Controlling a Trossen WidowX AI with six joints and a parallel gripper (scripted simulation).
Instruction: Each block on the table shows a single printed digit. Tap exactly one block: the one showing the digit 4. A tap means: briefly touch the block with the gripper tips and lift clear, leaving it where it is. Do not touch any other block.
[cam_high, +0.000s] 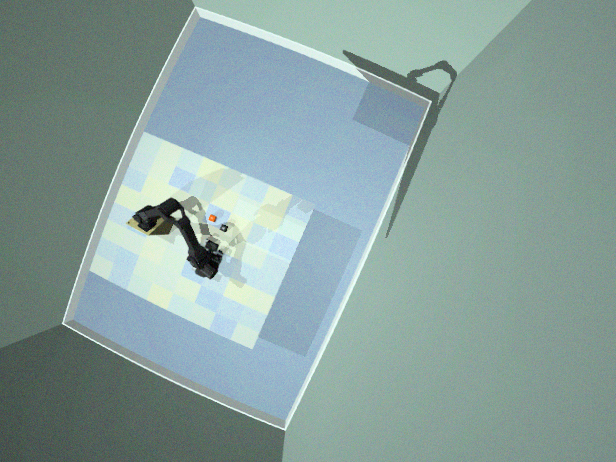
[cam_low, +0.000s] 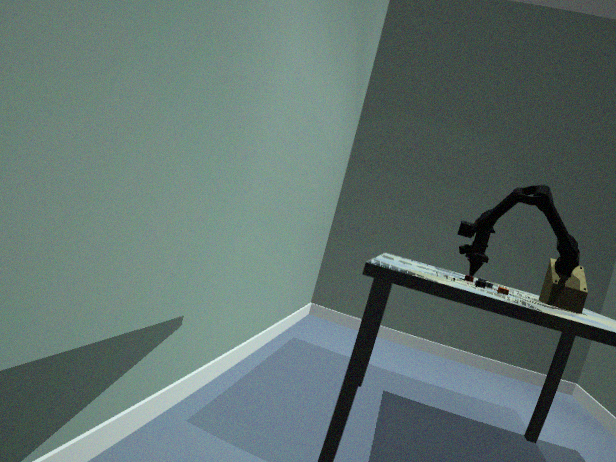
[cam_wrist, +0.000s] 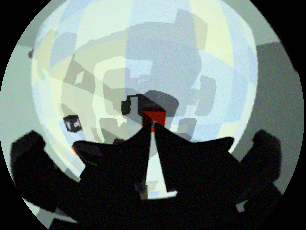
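The red block is 1 cm below my gripper tip. From my gripper tip the other things lie so: white block 7 cm behind, 5 cm to the left, 1 cm below; then grey block 11 cm to the right, 6 cm behind, 1 cm below; then dark block 17 cm to the left, 3 cm behind, 1 cm below.
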